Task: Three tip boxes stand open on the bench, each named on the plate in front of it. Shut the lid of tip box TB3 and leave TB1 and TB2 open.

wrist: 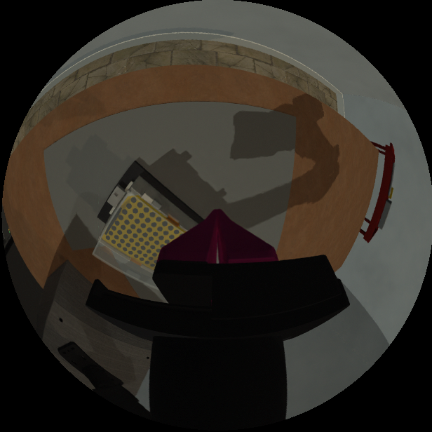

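Observation:
A tip box with a yellow rack (pixel 135 225) full of grey holes stands on a dark base left of the middle in the wrist view. A clear lid (pixel 112 262) shows over the yellow rack, its clear edge running along the box's lower side; whether it is fully down I cannot tell. My gripper (pixel 217 215), with dark magenta fingers, is shut and empty. It is in front of the box's right part and hides it. No name plate can be read, so which tip box this is I cannot tell. Two other tip boxes do not show.
The box stands on a grey mat (pixel 200 130) on the brown bench (pixel 350 200). A grey wooden block (pixel 95 320) with a black part is at the lower left. A red frame (pixel 386 180) is beyond the bench's right edge. A stone strip (pixel 187 57) runs along the far side.

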